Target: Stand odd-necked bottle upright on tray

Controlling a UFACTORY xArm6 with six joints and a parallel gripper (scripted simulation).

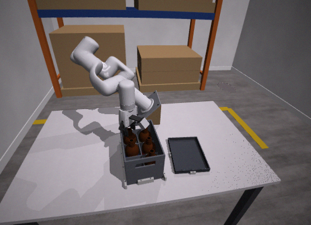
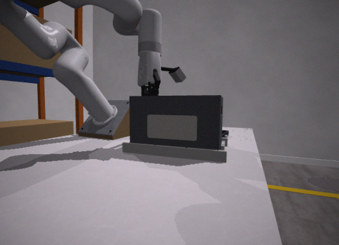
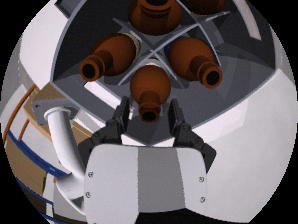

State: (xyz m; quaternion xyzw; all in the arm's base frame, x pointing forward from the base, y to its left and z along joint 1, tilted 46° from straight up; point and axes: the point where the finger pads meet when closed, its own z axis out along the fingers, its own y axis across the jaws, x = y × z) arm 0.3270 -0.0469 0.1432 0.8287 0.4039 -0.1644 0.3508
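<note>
My hand is 9 cm to the right of the glass bottle, 7 cm above it and 1 cm past it. From my hand the other things lie so: dark grey crate 8 cm ahead, 7 cm below, 5 cm to the left; then dark tray 33 cm to the left, 15 cm below, 7 cm ahead.
</note>
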